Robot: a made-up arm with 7 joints. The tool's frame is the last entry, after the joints. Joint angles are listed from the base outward.
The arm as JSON. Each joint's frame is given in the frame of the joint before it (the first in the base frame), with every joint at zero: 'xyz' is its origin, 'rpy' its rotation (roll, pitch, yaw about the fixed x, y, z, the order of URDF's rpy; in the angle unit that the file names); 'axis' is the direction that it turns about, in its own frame. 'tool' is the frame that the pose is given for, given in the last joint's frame.
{
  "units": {
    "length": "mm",
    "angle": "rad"
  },
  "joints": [
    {
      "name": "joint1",
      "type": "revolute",
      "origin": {
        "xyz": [
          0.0,
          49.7,
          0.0
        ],
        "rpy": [
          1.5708,
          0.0,
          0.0
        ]
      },
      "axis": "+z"
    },
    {
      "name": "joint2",
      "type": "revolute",
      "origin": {
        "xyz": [
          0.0,
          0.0,
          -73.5
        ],
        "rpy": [
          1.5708,
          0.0,
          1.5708
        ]
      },
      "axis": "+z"
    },
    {
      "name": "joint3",
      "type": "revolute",
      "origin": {
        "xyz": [
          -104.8,
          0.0,
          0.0
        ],
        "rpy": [
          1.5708,
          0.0,
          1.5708
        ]
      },
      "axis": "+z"
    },
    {
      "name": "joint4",
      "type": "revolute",
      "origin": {
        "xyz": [
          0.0,
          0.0,
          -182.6
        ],
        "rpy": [
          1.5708,
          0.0,
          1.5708
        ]
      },
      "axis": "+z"
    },
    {
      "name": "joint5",
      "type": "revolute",
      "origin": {
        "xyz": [
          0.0,
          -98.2,
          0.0
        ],
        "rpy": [
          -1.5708,
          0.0,
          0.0
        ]
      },
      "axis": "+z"
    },
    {
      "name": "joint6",
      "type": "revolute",
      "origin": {
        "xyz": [
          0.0,
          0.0,
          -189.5
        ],
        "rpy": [
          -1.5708,
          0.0,
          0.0
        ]
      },
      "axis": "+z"
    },
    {
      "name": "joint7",
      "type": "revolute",
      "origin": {
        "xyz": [
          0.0,
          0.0,
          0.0
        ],
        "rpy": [
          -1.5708,
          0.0,
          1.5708
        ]
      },
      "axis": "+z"
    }
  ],
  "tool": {
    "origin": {
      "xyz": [
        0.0,
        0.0,
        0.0
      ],
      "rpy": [
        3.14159,
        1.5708,
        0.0
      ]
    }
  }
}
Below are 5 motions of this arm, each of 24 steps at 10 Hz.
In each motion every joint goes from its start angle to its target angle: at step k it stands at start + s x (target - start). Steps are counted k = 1, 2, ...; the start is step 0. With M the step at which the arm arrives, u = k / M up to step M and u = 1 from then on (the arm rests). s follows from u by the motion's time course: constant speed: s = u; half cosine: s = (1 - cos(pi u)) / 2; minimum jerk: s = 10 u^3 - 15 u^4 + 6 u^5.
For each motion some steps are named. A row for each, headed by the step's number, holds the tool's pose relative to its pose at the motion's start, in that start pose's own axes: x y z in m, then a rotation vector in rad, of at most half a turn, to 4 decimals.
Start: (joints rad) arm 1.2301 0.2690 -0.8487 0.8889 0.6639 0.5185 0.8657
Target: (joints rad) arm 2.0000 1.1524 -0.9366 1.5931 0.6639 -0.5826 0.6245
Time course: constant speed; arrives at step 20
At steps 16, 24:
16: 0.1824 -0.1435 0.3276 0.4995 -0.5875 -1.5141
24: 0.1825 -0.2115 0.3842 0.5313 -0.6799 -1.8807

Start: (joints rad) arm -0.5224 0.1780 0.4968 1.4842 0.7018 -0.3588 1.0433
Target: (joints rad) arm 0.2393 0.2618 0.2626 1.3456 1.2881 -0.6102 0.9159
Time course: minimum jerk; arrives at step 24
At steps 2, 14, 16, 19, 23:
2: -0.0001 0.0004 -0.0014 0.0000 -0.0058 -0.0002
14: 0.0381 0.0373 -0.1842 -0.0052 -0.7052 0.0427
16: 0.0574 0.0411 -0.2203 -0.0090 -0.8417 0.0684
19: 0.0817 0.0435 -0.2567 -0.0143 -0.9817 0.1023
23: 0.0936 0.0439 -0.2720 -0.0172 -1.0415 0.1193

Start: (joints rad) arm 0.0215 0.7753 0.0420 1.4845 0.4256 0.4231 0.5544
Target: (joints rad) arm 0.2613 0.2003 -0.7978 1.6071 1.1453 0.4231 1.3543
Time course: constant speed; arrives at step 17
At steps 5, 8, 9, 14, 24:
5: -0.0045 -0.0919 -0.0673 -0.5982 -0.1316 0.1945
8: 0.0035 -0.1541 -0.0971 -0.9629 -0.2229 0.2943
9: 0.0076 -0.1756 -0.1049 -1.0851 -0.2544 0.3250
14: 0.0370 -0.2856 -0.1255 -1.6997 -0.4120 0.4624
24: 0.0587 -0.3510 -0.1224 -2.0691 -0.4986 0.5372

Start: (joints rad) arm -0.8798 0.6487 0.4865 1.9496 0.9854 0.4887 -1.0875
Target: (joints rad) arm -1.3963 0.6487 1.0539 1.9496 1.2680 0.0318 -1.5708
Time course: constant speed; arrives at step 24
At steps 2, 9, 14, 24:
2: 0.0001 0.0124 -0.0038 0.0692 -0.0016 0.0364
9: 0.0041 0.0564 -0.0136 0.3126 -0.0171 0.1612
14: 0.0109 0.0875 -0.0171 0.4838 -0.0376 0.2503
24: 0.0348 0.1452 -0.0157 0.8051 -0.1000 0.4371

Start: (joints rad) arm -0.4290 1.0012 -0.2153 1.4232 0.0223 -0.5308 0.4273
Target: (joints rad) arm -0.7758 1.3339 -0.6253 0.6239 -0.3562 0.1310 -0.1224
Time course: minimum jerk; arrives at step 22
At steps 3, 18, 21, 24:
3: -0.0048 -0.0037 0.0034 -0.0078 0.0352 0.0079
18: -0.1072 -0.0715 0.2874 -0.4930 1.5280 -0.5228
21: -0.1056 -0.0668 0.3028 -0.5247 1.5762 -0.5910
24: -0.1056 -0.0667 0.3031 -0.5254 1.5771 -0.5923

